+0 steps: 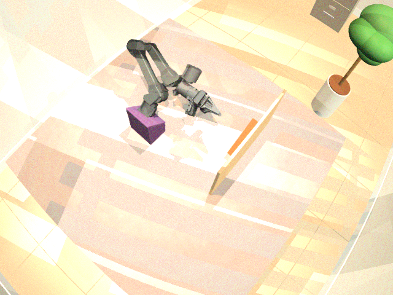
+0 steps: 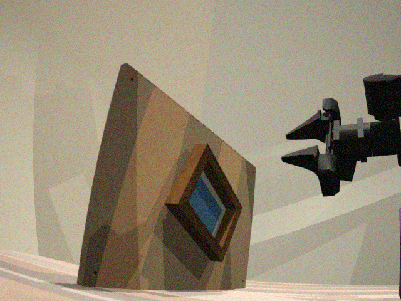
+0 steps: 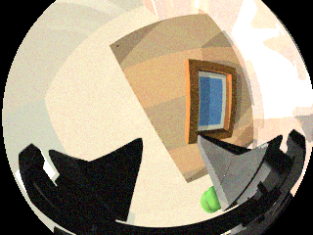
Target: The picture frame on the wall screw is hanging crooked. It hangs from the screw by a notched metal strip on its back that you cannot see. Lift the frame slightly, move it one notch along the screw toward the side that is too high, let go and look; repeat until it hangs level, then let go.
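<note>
Right now the picture frame is 130 mm ahead of my gripper tip, 110 mm below it and 30 mm to the left of it. The rest, counted from my gripper tip: wall panel (140 mm ahead, 110 mm below, 20 mm to the left).
</note>
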